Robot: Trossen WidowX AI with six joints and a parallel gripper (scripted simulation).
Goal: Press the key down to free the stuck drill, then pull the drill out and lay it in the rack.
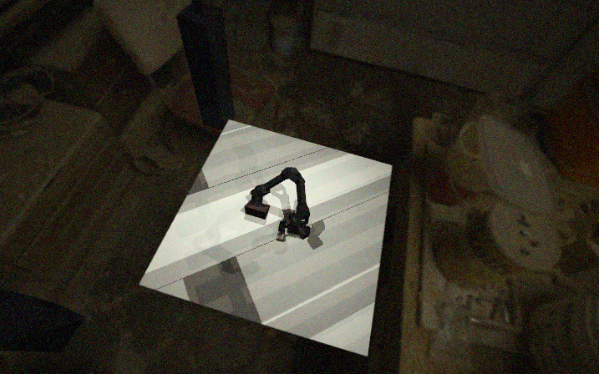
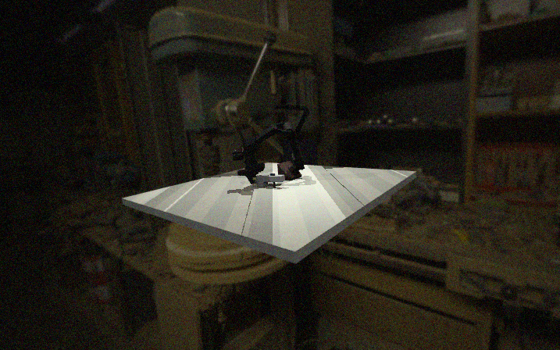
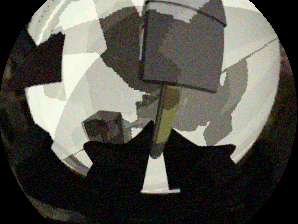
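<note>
Now: gripper tip 1 cm past the yellowish drill, 4 cm to the right of it and 4 cm below it. The rest, counted from my gripper tip: dark grey housing block (2 cm behind, 14 cm to the left, 4 cm above).
</note>
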